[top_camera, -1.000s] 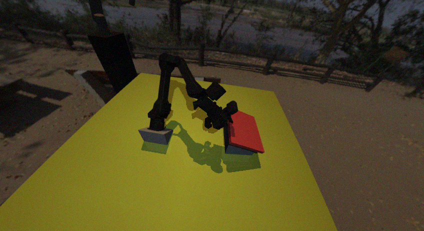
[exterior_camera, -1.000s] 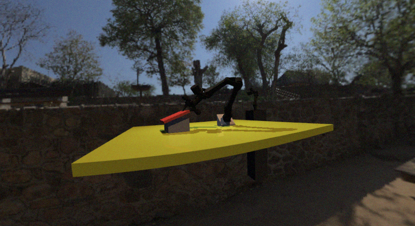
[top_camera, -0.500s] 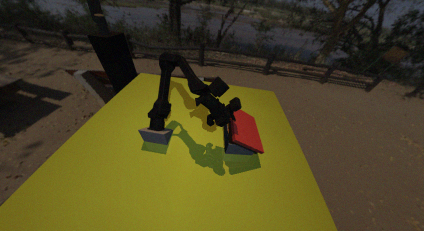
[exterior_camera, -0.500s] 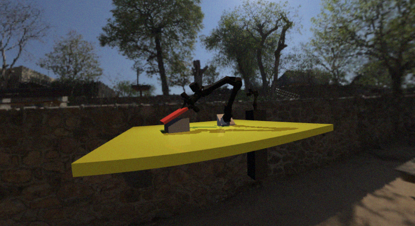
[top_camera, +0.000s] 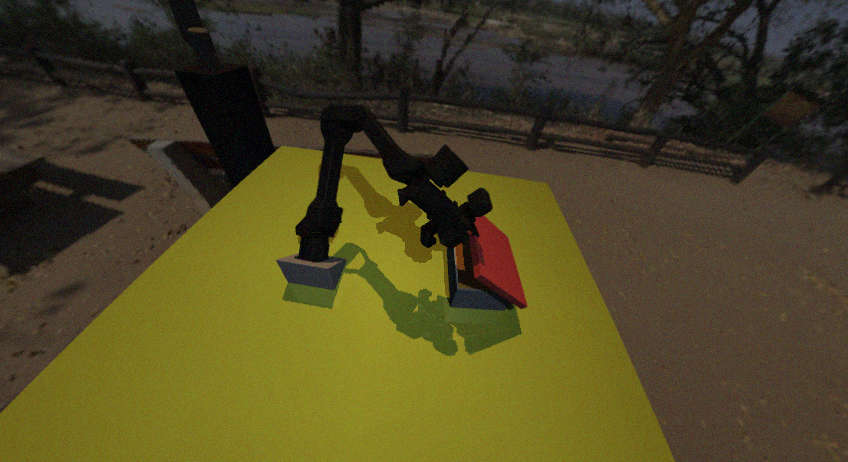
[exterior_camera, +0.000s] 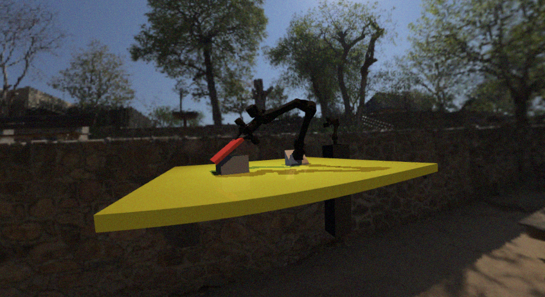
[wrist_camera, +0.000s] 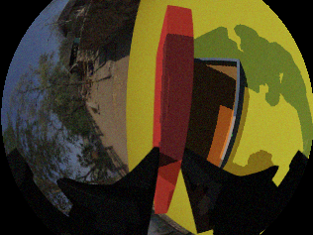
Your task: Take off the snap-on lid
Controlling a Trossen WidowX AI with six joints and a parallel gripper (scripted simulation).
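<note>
Now: gripper tip 7 cm short of the red lid, 1 cm to the right of it and 5 cm above it. Round my gripper tip: storage box: 4 cm ahead, 13 cm below.
</note>
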